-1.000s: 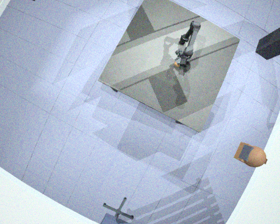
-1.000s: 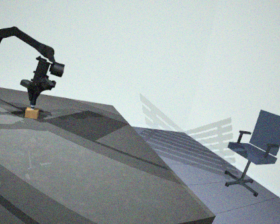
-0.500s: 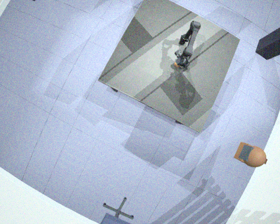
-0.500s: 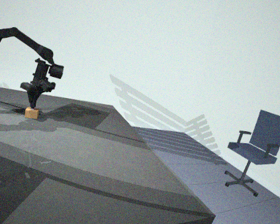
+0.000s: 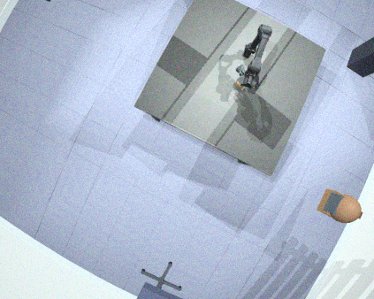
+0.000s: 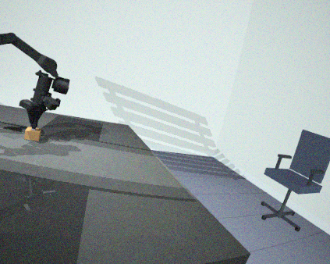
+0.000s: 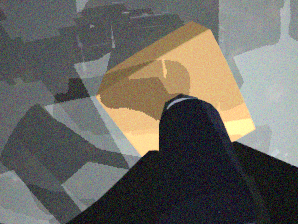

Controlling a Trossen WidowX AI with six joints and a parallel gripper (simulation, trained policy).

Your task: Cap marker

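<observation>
The dark cap lies 1 cm ahead of my gripper tip and 1 cm above it. The rest, counted from my gripper tip: orange holder block (1 cm ahead, 5 cm below).
</observation>
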